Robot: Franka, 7 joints.
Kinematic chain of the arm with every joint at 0, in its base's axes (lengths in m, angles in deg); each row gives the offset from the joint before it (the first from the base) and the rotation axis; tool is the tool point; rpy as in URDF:
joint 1: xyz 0 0 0.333 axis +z
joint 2: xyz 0 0 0 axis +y
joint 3: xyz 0 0 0.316 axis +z
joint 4: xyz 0.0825 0 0 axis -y
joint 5: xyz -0.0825 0 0.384 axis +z
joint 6: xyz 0 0 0 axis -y
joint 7: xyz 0.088 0 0 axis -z
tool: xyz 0 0 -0.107 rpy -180 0 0
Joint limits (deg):
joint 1: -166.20..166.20
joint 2: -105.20..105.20
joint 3: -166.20..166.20
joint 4: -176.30..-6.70
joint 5: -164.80..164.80
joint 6: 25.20..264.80
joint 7: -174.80..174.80
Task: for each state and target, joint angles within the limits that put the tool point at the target. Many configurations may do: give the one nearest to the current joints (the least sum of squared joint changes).
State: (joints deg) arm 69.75 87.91 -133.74 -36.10 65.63 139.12 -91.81
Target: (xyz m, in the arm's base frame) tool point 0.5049 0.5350 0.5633
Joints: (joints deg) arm 83.18 101.27 -131.79 -72.00 61.62 122.80 -91.81
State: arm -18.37 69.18 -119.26 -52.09 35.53 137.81 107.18
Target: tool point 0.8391 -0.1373 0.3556
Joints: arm 10.36 96.98 -113.70 -33.71 35.73 136.77 107.18
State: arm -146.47 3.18 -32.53 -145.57 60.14 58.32 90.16
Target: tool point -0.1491 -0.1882 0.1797
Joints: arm -134.67 19.57 -19.48 -158.16 60.15 63.97 90.16
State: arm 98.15 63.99 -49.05 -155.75 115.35 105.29 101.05
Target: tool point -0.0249 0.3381 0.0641
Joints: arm 117.58 34.65 -30.73 -151.13 112.81 93.61 101.05
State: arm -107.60 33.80 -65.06 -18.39 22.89 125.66 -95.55
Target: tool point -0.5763 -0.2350 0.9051
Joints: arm -130.21 35.31 -69.50 -32.23 22.47 128.81 -95.55
